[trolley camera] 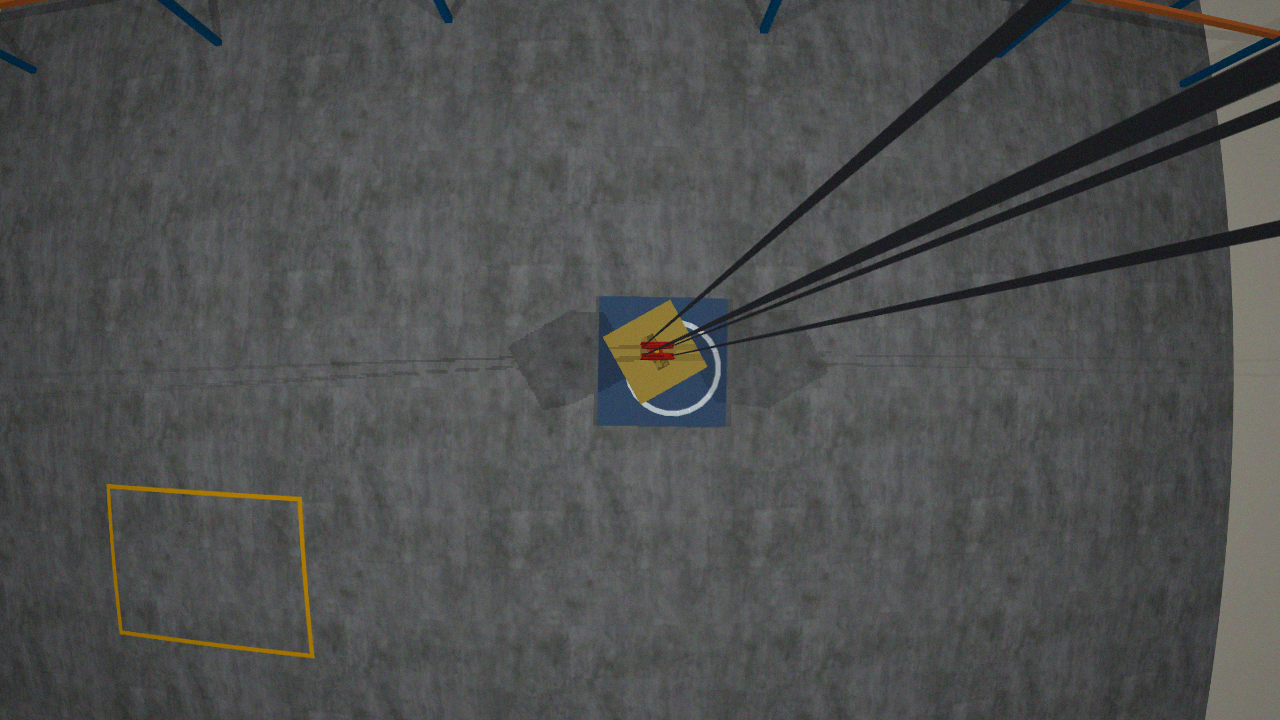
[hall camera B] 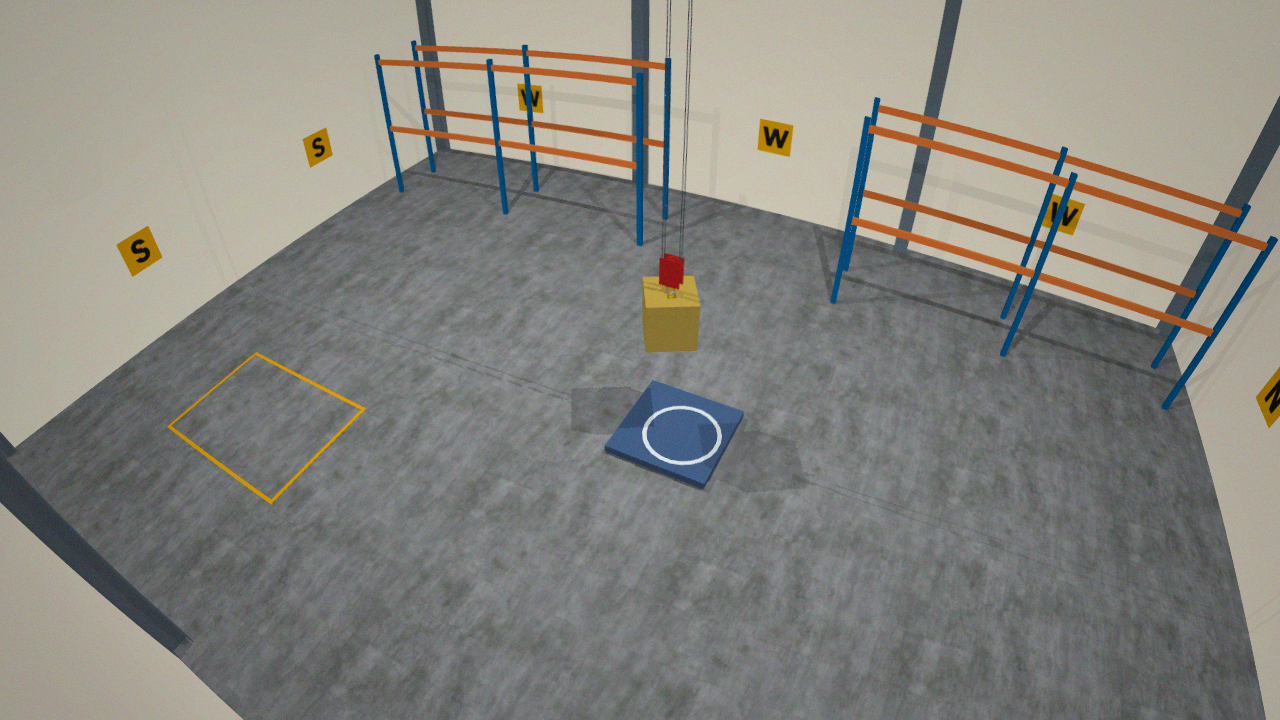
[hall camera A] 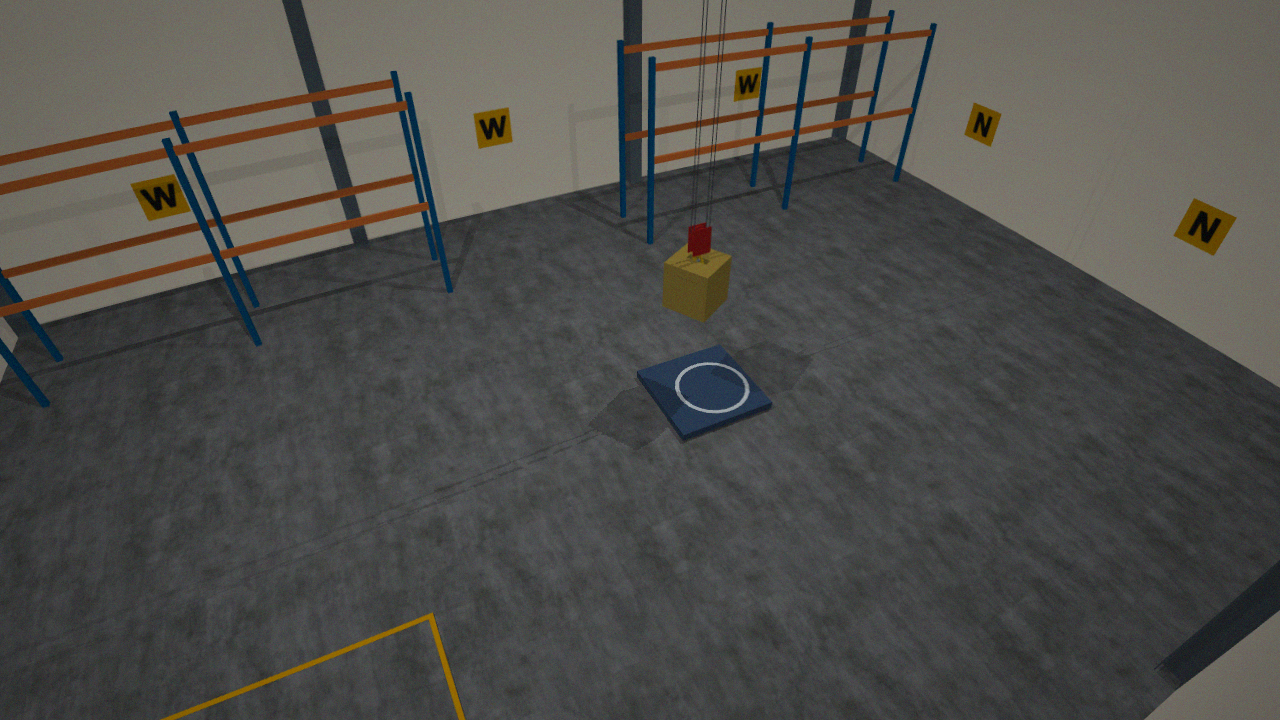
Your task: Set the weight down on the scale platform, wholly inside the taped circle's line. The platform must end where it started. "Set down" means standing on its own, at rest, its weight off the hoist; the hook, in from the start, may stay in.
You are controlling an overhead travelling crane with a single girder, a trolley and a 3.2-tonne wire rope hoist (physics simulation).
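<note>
The weight (hall camera A: 696, 293) (hall camera B: 670, 329) (trolley camera: 640, 380) is a yellow block hanging upright in the air. My gripper, the hook under the red block (hall camera A: 699, 240) (hall camera B: 671, 271) (trolley camera: 657, 351), is in at its top and carries it on the ropes. The blue scale platform (hall camera A: 687, 421) (hall camera B: 626, 438) (trolley camera: 613, 409) lies on the floor below. Its white taped circle (hall camera A: 712, 411) (hall camera B: 682, 462) (trolley camera: 718, 367) is partly hidden by the weight in the trolley view, where the weight overlaps the circle's upper left and reaches past the line. The weight is turned relative to the platform's edges.
Blue and orange racks stand along the W wall, one (hall camera A: 651, 152) (hall camera B: 639, 205) beyond the weight and another (hall camera A: 213, 241) in hall camera A. A yellow floor rectangle (hall camera A: 298, 667) (hall camera B: 310, 381) (trolley camera: 306, 577) is marked away from the platform. Shadows lie on both sides of the platform.
</note>
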